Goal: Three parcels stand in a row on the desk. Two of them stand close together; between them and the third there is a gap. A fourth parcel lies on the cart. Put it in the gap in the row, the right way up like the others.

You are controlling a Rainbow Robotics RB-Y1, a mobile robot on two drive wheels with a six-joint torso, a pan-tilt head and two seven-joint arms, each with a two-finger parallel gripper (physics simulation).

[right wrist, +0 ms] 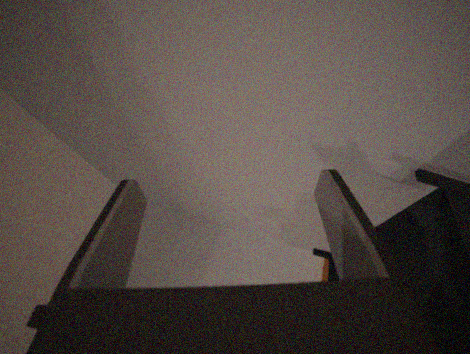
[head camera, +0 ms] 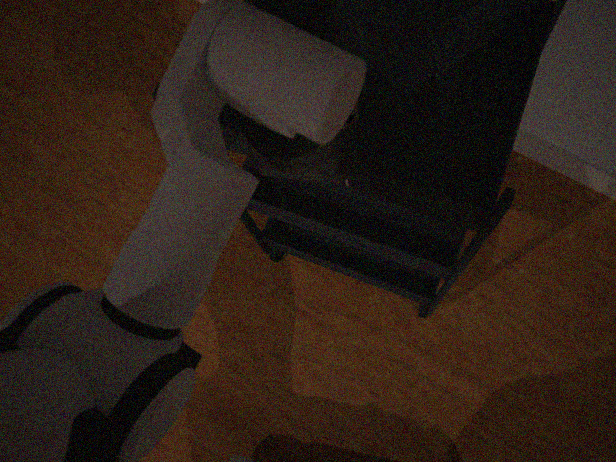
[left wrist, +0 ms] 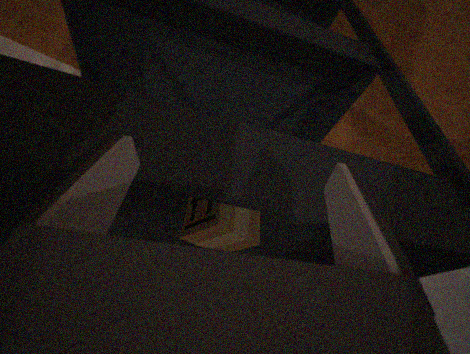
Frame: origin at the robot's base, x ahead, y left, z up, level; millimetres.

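Where they show: left gripper, between the fingertips: [head camera: 309,173] [left wrist: 232,163]; right gripper, between the fingertips: [right wrist: 228,186].
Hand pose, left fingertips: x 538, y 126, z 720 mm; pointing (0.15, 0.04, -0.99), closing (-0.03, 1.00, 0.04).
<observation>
Each offset is from my left fingertips to the top centre of the thing. "*": to the spot under its first point. Level surfaces: height alone.
The parcel {2 mm right, 120 mm ahead, 3 mm down} [left wrist: 230,227], a tan box with dark marks on one face, lies on the dark cart [head camera: 350,237] and shows in the left wrist view between the fingers, partly cut off by the gripper body. My left gripper [left wrist: 232,163] is open and points at the parcel; whether the fingertips reach down beside it is too dark to tell. In the head view the left wrist hangs over the cart and hides the parcel. My right gripper [right wrist: 228,186] is open and empty, away from the cart's parcel. The desk and the row of three parcels do not show clearly in any view.
The cart's dark rail {* 199 mm left, 55 mm ahead, 182 mm down} [left wrist: 405,95] and a raised edge run beside the left gripper. Wooden floor {720 mm down} [head camera: 360,340] surrounds the cart in the head view, and a pale wall [head camera: 575,90] stands at the right. A dark structure [right wrist: 430,260] is at the lower right of the right wrist view.
</observation>
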